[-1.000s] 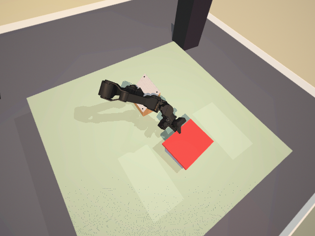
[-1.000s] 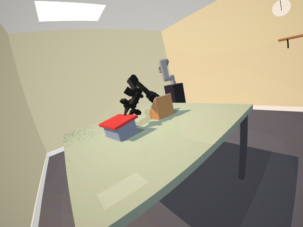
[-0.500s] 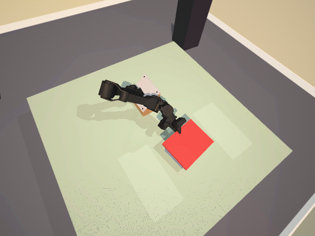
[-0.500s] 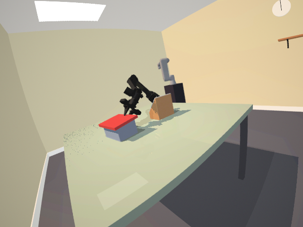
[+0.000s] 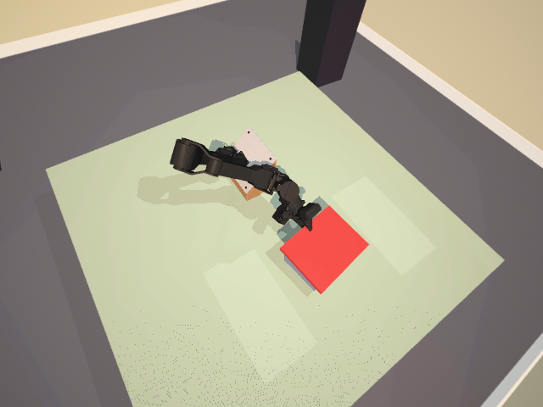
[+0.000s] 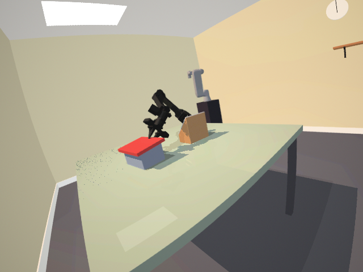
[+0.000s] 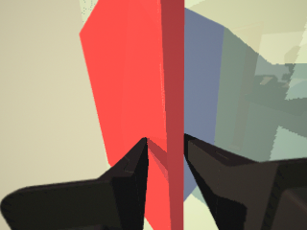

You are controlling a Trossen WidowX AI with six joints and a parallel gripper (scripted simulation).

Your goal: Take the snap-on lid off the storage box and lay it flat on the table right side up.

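Right now the red lid is 80 mm ahead of my gripper tip and 20 mm to the left of it. Also, from my gripper tip: grey-blue storage box (70 mm ahead, 20 mm to the left, 60 mm below).
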